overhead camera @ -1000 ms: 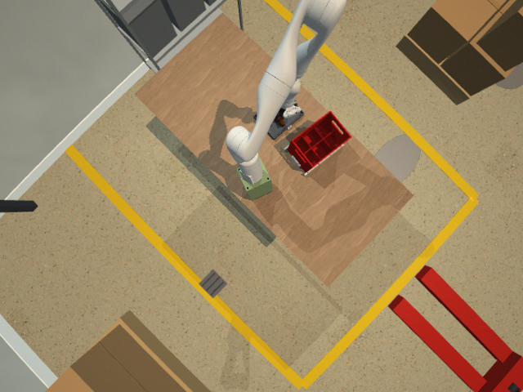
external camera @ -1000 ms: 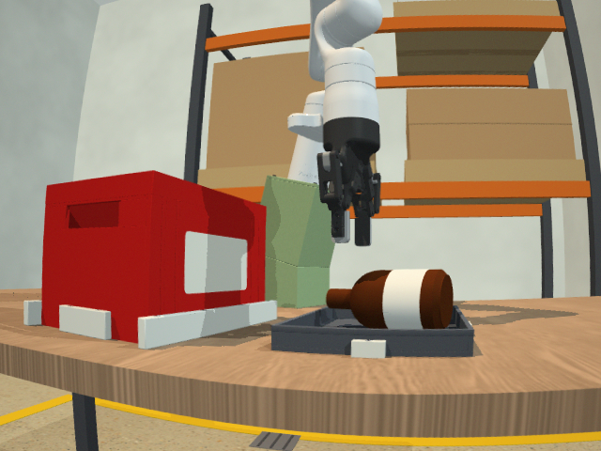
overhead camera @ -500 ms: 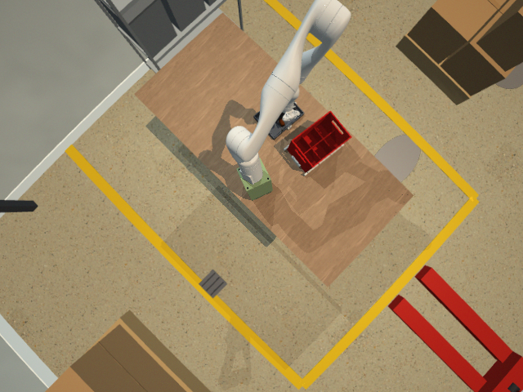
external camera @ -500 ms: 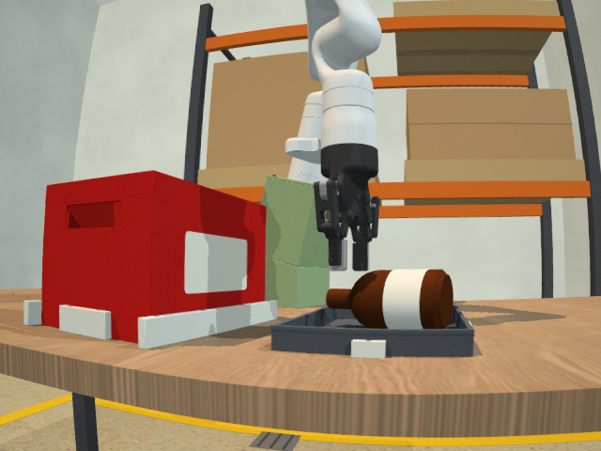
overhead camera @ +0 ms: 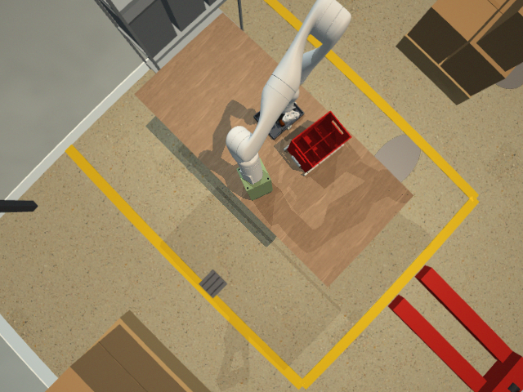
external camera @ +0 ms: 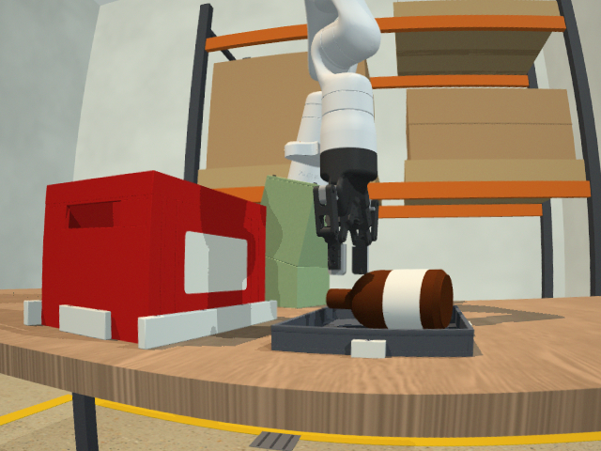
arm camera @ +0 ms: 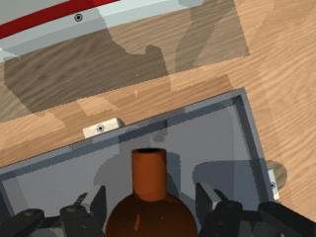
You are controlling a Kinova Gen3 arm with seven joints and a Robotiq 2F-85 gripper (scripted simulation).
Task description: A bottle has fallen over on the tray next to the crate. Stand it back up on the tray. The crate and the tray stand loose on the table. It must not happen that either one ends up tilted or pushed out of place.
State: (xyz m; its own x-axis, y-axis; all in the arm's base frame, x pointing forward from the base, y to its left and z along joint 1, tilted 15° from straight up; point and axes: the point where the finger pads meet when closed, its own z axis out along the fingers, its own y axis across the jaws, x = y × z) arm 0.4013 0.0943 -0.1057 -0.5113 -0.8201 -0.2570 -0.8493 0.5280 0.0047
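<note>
Now: hand 3 cm short of the brown bottle, 4 cm to the right of it and 5 cm above it. Round my hand: red crate 1 cm behind, 25 cm to the right; dark grey tray 4 cm ahead, 4 cm to the left, 7 cm below.
</note>
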